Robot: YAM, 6 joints.
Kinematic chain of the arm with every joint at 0, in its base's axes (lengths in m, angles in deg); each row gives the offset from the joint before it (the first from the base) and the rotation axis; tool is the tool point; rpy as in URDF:
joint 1: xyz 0 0 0.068 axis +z
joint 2: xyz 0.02 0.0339 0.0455 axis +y
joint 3: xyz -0.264 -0.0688 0 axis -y
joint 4: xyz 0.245 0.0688 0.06 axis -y
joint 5: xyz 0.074 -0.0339 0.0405 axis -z
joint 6: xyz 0.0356 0 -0.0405 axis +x
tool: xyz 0 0 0 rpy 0 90 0
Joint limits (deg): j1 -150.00..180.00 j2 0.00..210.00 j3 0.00..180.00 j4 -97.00..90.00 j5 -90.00..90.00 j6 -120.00..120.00
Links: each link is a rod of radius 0.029 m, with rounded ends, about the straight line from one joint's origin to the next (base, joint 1, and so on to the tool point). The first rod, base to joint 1, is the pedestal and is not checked.
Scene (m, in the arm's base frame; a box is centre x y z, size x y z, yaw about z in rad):
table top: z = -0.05
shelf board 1: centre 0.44 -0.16 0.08 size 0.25 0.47 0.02 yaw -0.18
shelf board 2: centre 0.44 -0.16 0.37 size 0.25 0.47 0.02 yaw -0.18
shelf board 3: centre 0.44 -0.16 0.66 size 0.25 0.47 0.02 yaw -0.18
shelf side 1: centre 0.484 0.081 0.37 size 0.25 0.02 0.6 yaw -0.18
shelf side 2: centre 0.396 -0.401 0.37 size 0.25 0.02 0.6 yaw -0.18
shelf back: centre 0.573 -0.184 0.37 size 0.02 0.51 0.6 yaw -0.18
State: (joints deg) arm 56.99 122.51 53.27 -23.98 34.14 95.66
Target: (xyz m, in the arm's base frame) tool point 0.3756 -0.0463 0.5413
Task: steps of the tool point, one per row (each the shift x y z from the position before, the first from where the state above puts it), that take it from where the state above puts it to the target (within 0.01 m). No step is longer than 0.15 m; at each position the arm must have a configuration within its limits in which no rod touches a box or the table.
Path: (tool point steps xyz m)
1: 0.0441 0.0613 0.0735
2: 0.0278 0.0361 0.1059
3: 0.0047 0.0013 0.1227
4: -0.0205 -0.0364 0.1211
5: -0.0431 -0.0695 0.1013
6: -0.0593 -0.0923 0.0686
7: -0.0668 -0.1021 0.0298
8: 0.0342 0.0233 0.0053
9: 0.0437 0.0149 -0.0010
10: 0.0504 0.0034 -0.0082
11: 0.0530 -0.0106 -0.0154
12: 0.0510 -0.0253 -0.0228
13: 0.0440 -0.0393 -0.0294
14: 0.0327 -0.0510 -0.0351

